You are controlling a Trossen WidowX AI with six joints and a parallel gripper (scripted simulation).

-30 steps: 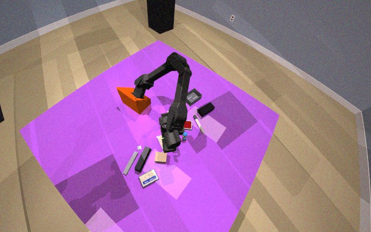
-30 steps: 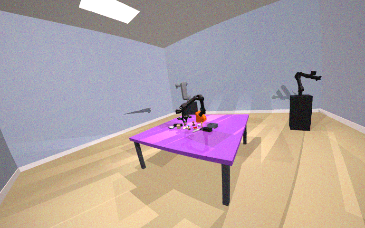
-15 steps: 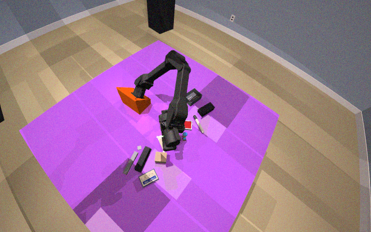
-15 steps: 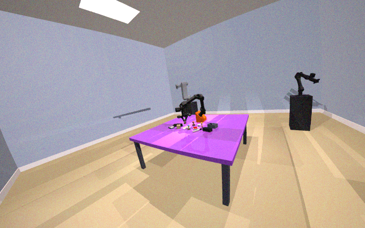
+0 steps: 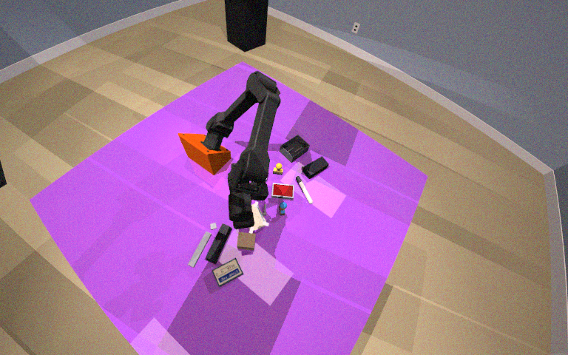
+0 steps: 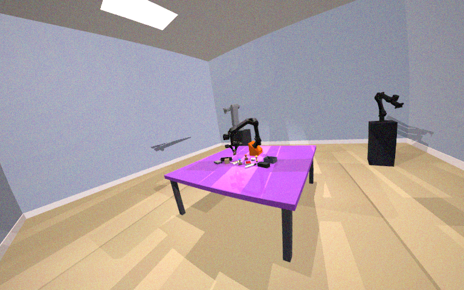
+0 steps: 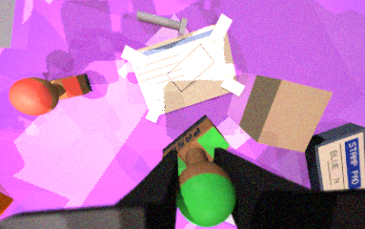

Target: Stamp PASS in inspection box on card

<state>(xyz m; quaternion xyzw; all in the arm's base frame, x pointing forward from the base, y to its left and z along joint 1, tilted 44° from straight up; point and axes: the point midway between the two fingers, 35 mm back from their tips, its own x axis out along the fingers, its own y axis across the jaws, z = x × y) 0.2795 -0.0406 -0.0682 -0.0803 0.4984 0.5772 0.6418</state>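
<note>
My gripper tip is 3 cm short of the cream card, 3 cm to the right of it and 10 cm above it. Round my gripper tip: red-knobbed stamp (8 cm behind, 9 cm to the left, 8 cm below); then tan block (8 cm ahead, 5 cm to the right, 7 cm below); then green-knobbed PASS stamp (right at my gripper tip).
</note>
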